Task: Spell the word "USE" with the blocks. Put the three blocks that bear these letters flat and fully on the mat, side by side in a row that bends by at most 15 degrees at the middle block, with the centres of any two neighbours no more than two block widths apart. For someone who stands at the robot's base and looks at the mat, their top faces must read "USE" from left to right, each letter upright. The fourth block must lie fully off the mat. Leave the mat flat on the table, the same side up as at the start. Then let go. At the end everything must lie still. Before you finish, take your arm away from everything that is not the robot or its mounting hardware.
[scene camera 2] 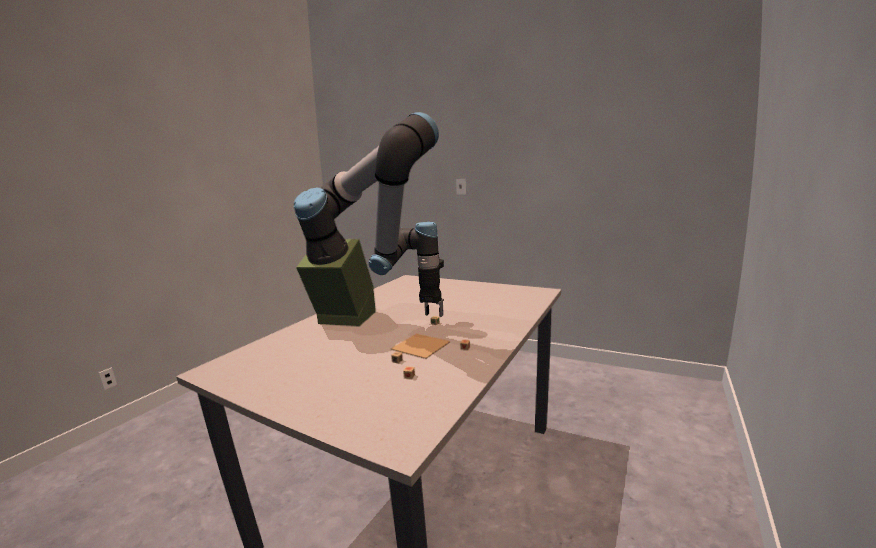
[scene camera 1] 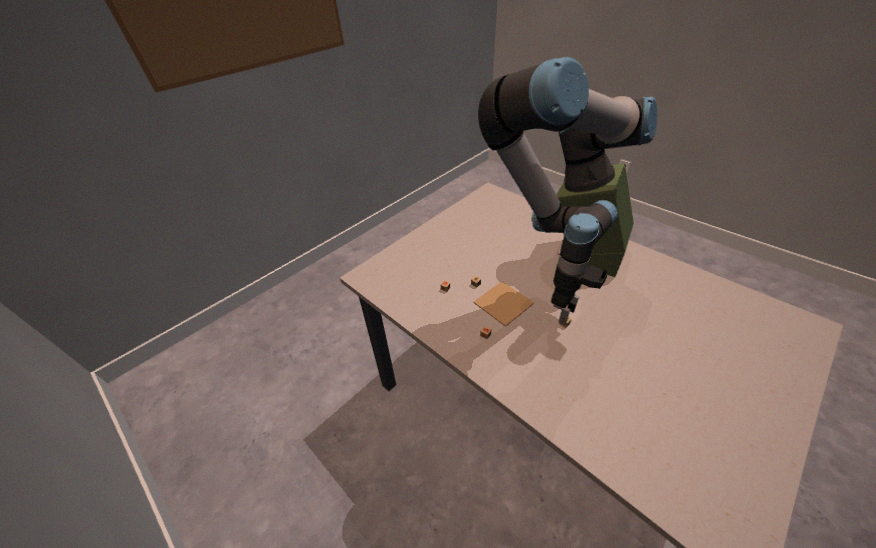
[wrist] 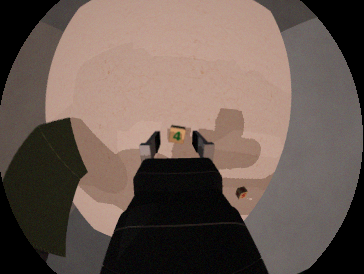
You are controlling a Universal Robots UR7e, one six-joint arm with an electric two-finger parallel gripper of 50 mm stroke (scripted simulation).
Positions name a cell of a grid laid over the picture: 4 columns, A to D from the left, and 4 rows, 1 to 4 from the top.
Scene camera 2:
my gripper: B3
tan mat: B3
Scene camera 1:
my gripper: C3
tan mat: C3
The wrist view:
my gripper: B3
